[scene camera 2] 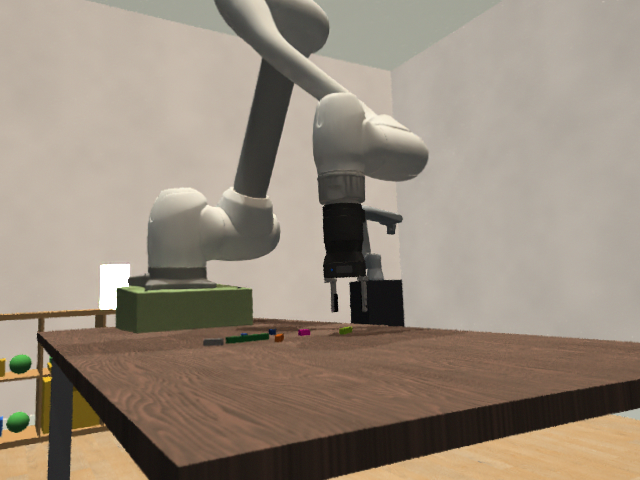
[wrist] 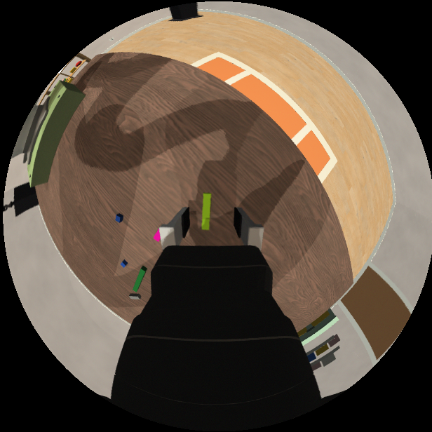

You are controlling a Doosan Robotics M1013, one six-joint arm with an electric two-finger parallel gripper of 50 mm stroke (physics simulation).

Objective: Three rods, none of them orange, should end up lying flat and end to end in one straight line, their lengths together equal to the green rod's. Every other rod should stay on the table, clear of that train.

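Places are measured from the arm's base along level axes (x back, y right, z up), in metres.
Pixels of known places: gripper, between the fingertips: (scene camera 2: 349,311); arm's base, origin of its link: (scene camera 2: 177,287).
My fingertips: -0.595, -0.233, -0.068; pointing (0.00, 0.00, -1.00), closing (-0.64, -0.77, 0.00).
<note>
Ahead of a thing's pixels: the offset from my fingertips to its middle, as dx, dy, dz. Level surfaces: height alone.
My gripper (scene camera 2: 349,311) (wrist: 211,216) is open and empty, above the table. A lime rod @[+0.003, +0.008, -0.035] (scene camera 2: 345,330) (wrist: 206,212) lies flat below it and shows between the fingers in the wrist view. A magenta rod @[+0.022, +0.085, -0.035] (scene camera 2: 303,332) (wrist: 157,235) is partly hidden by a finger in the wrist view. The long green rod @[-0.014, +0.204, -0.035] (scene camera 2: 247,338) (wrist: 139,279) lies near a grey rod @[-0.038, +0.268, -0.035] (scene camera 2: 212,342) (wrist: 135,296). Two blue rods show: one @[+0.089, +0.126, -0.035] (scene camera 2: 272,331) (wrist: 119,218) farther back, a smaller one @[+0.030, +0.199, -0.035] (scene camera 2: 244,334) (wrist: 124,263) near the green rod. An orange rod @[-0.050, +0.160, -0.035] (scene camera 2: 279,337) lies right of the green rod.
The rods lie on the wooden table @[dz -0.040] (scene camera 2: 361,392) (wrist: 165,185). The arm's green base block (scene camera 2: 193,310) (wrist: 54,132) stands at its back left. A black pedestal (scene camera 2: 382,302) stands behind the table. A shelf unit (scene camera 2: 40,382) stands at the left.
</note>
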